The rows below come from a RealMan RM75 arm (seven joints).
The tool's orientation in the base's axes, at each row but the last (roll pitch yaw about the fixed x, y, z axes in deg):
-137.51 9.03 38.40
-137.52 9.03 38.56
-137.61 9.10 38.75
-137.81 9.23 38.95
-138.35 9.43 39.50
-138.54 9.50 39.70
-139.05 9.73 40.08
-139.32 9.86 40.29
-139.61 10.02 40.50
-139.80 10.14 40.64
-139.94 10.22 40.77
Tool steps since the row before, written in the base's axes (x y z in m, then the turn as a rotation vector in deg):
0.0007 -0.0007 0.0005 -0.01 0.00 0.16
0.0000 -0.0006 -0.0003 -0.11 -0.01 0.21
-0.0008 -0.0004 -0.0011 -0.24 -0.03 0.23
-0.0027 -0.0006 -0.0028 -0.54 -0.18 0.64
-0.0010 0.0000 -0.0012 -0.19 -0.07 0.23
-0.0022 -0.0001 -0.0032 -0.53 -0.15 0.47
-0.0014 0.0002 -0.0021 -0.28 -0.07 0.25
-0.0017 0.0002 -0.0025 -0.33 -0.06 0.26
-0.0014 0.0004 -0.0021 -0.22 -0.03 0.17
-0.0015 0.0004 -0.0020 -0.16 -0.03 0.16
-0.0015 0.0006 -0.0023 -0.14 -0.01 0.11
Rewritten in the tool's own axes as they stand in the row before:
0.0000 0.0004 -0.0010 -0.03 -0.11 -0.11
-0.0003 0.0006 -0.0001 -0.12 -0.18 -0.10
-0.0007 0.0007 0.0010 -0.24 -0.22 -0.06
-0.0020 0.0012 0.0032 -0.63 -0.51 -0.27
-0.0006 0.0004 0.0014 -0.23 -0.18 -0.10
-0.0012 0.0013 0.0035 -0.57 -0.42 -0.14
-0.0006 0.0007 0.0024 -0.30 -0.23 -0.07
-0.0007 0.0008 0.0028 -0.33 -0.26 -0.05
-0.0004 0.0005 0.0025 -0.21 -0.18 -0.02
-0.0005 0.0004 0.0024 -0.17 -0.15 -0.05
-0.0003 0.0004 0.0028 -0.13 -0.12 -0.01

